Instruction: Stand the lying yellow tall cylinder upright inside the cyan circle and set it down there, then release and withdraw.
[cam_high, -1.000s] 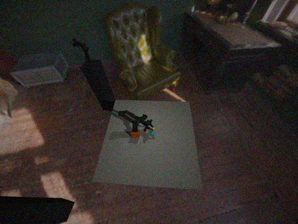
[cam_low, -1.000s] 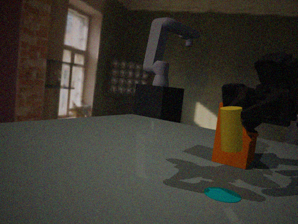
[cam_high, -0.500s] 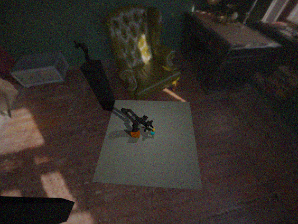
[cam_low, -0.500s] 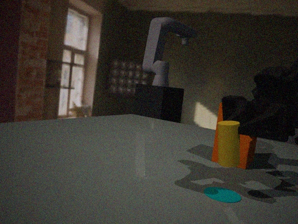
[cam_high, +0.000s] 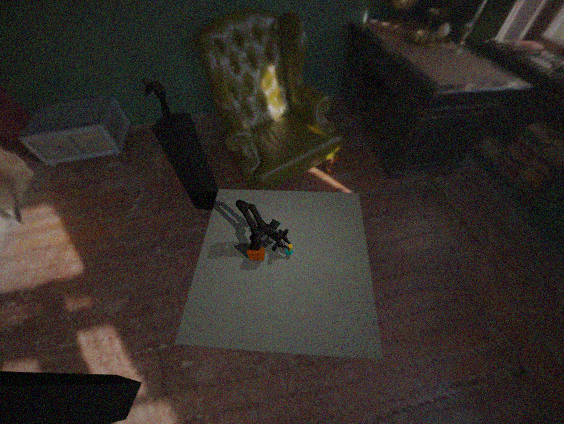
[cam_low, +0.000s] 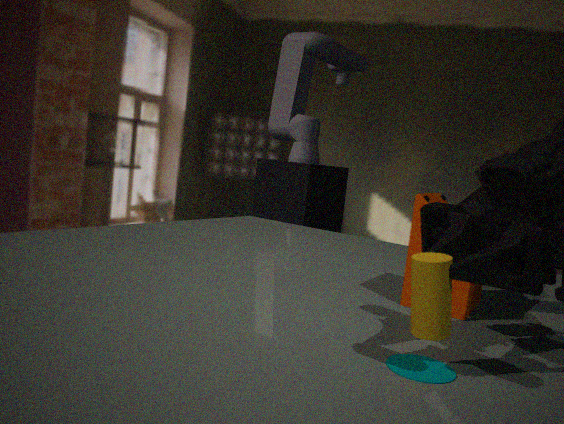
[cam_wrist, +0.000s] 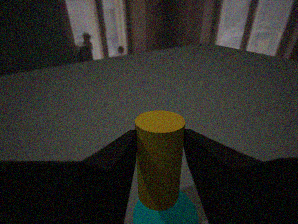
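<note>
The cyan circle lies 90 mm below my gripper tip and 10 mm behind it. From my gripper tip the other things lie so: yellow tall cylinder (20 mm below).
</note>
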